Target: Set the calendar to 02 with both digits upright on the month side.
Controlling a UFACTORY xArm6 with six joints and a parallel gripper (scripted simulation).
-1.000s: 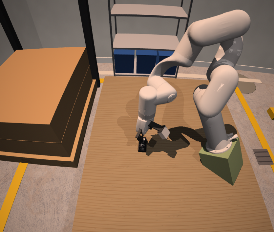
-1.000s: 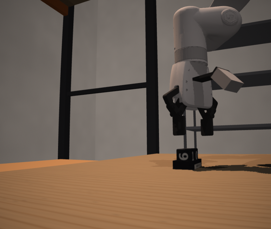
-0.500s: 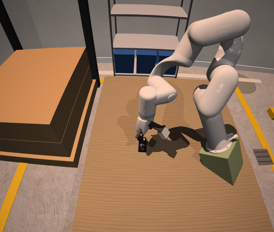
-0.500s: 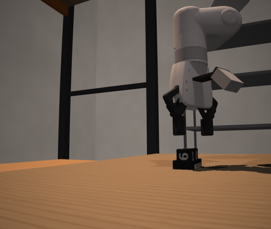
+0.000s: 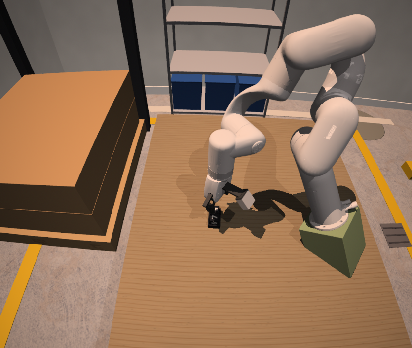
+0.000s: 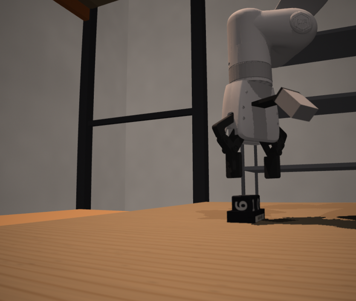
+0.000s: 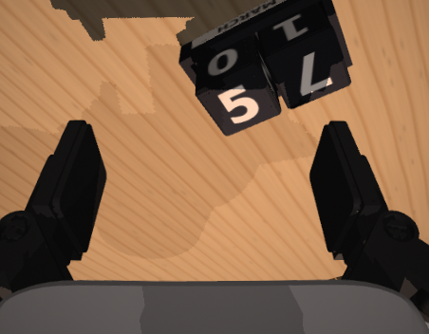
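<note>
My hand is 10 mm short of the cube, 40 mm to the right of it and 50 mm above it. The rest, counted from my hand: black calendar tray 10 mm ahead, 30 mm to the left, 70 mm below.
</note>
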